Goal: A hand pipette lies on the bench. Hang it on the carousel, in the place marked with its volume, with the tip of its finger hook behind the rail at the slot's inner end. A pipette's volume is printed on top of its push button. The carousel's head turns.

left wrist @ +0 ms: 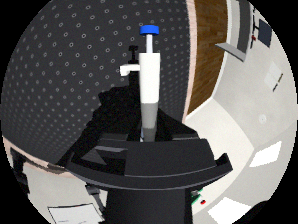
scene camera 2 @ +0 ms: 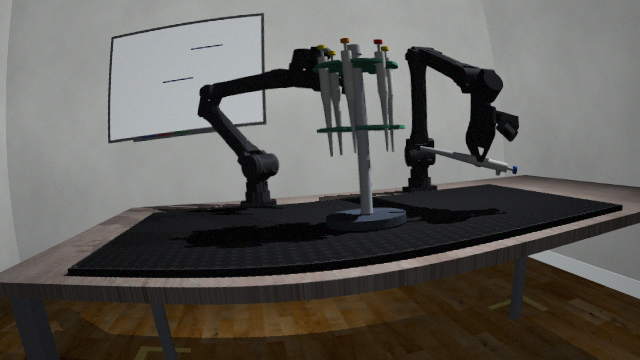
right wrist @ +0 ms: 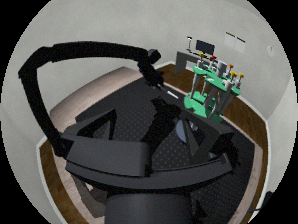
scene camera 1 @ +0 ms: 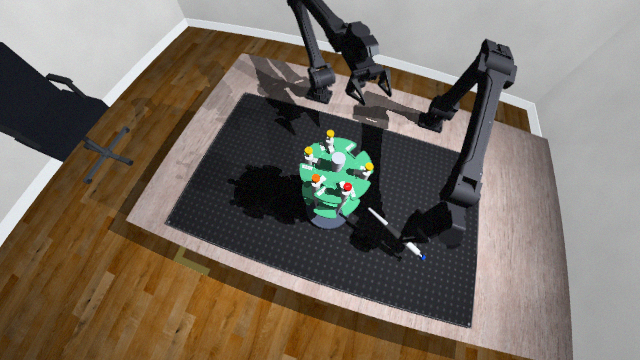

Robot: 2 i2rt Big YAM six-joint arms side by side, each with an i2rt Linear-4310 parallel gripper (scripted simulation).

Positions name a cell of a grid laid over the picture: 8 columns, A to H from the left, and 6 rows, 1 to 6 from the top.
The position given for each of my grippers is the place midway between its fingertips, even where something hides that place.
I see my left gripper (scene camera 2: F3), my right gripper (scene camera 1: E2) and a green carousel (scene camera 2: E4).
My left gripper shows as well in the left wrist view (left wrist: E4) and in scene camera 1 (scene camera 1: E4).
